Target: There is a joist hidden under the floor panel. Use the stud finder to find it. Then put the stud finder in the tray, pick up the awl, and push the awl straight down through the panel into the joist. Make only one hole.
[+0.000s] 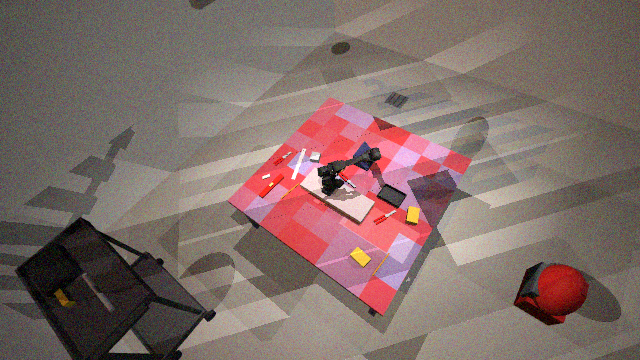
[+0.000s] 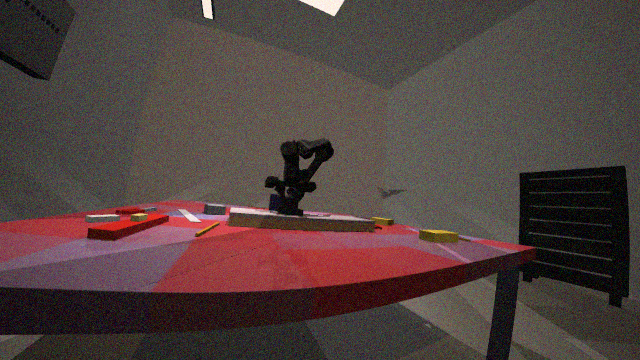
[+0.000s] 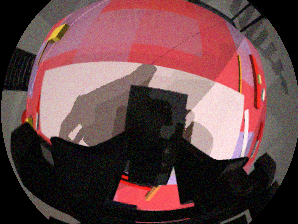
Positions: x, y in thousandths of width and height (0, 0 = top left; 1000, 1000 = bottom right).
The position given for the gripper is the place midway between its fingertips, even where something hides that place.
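Note:
A red bar (image 2: 176, 643) and a stud finder (image 3: 532, 520) are part of the robot's scene. With them is the gripper (image 2: 454, 576), which can be seen in image 3 (image 3: 515, 592) as well.

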